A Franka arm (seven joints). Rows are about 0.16 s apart.
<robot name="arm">
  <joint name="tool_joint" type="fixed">
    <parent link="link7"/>
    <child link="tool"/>
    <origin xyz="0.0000 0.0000 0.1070" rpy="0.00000 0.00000 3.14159"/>
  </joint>
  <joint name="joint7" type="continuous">
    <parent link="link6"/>
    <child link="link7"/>
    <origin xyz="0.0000 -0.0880 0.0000" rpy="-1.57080 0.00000 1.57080"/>
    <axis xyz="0 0 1"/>
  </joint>
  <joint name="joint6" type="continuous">
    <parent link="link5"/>
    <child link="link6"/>
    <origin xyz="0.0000 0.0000 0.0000" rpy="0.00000 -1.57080 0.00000"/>
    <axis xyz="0 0 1"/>
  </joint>
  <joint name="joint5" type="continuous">
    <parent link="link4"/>
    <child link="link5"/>
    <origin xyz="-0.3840 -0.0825 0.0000" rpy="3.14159 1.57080 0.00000"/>
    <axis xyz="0 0 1"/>
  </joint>
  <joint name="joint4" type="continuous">
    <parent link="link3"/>
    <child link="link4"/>
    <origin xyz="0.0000 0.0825 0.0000" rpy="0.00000 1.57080 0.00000"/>
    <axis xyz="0 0 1"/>
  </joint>
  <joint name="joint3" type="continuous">
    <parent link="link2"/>
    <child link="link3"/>
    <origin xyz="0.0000 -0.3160 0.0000" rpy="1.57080 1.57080 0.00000"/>
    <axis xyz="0 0 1"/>
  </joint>
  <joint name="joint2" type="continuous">
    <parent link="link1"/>
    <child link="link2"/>
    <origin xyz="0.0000 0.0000 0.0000" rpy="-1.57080 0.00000 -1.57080"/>
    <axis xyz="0 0 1"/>
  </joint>
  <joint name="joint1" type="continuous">
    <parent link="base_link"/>
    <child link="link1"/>
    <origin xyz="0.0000 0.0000 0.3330" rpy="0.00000 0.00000 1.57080"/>
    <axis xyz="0 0 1"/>
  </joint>
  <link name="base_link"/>
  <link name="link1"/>
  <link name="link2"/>
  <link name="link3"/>
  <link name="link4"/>
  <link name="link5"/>
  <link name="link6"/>
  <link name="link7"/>
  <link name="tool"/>
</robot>
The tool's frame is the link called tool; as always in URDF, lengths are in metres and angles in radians. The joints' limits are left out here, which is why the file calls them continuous.
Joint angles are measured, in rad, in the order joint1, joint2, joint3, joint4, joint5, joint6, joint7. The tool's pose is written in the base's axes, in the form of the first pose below.
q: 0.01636 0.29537 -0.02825 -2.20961 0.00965 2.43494 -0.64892
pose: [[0.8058 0.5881 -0.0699 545.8], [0.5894 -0.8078 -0.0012 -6.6], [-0.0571 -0.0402 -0.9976 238.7], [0 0 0 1]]
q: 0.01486 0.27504 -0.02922 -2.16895 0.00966 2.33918 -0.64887
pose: [[0.8047 0.5844 -0.1045 551.4], [0.5876 -0.8091 0.0004 -7.8], [-0.0843 -0.0617 -0.9945 257.9], [0 0 0 1]]
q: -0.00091 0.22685 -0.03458 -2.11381 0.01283 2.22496 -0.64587
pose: [[0.8187 0.5626 -0.1151 559.3], [0.5669 -0.8237 0.0064 -19.2], [-0.0912 -0.0705 -0.9933 297.9], [0 0 0 1]]
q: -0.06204 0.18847 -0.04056 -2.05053 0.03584 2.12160 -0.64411
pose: [[0.8626 0.4930 -0.1137 564.9], [0.4994 -0.8657 0.0347 -56.1], [-0.0813 -0.0867 -0.9929 338.3], [0 0 0 1]]
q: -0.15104 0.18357 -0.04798 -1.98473 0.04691 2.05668 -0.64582
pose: [[0.9083 0.4057 -0.1020 567.5], [0.4123 -0.9094 0.0539 -111.1], [-0.0709 -0.0910 -0.9933 364.8], [0 0 0 1]]
